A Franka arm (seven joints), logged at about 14 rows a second.
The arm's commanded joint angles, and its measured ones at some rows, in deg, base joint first. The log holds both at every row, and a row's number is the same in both.
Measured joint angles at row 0:
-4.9 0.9 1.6 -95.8 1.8 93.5 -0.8
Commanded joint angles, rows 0 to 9:
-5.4 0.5 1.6 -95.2 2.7 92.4 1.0
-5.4 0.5 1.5 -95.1 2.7 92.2 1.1
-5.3 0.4 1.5 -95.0 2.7 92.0 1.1
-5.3 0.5 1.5 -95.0 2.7 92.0 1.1
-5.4 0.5 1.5 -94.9 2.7 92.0 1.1
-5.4 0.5 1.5 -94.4 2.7 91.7 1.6
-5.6 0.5 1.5 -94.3 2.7 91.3 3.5
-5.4 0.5 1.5 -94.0 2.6 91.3 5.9
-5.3 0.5 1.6 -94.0 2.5 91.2 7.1
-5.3 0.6 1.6 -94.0 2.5 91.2 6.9
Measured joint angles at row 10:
-5.1 0.9 1.4 -94.9 1.8 92.5 4.7
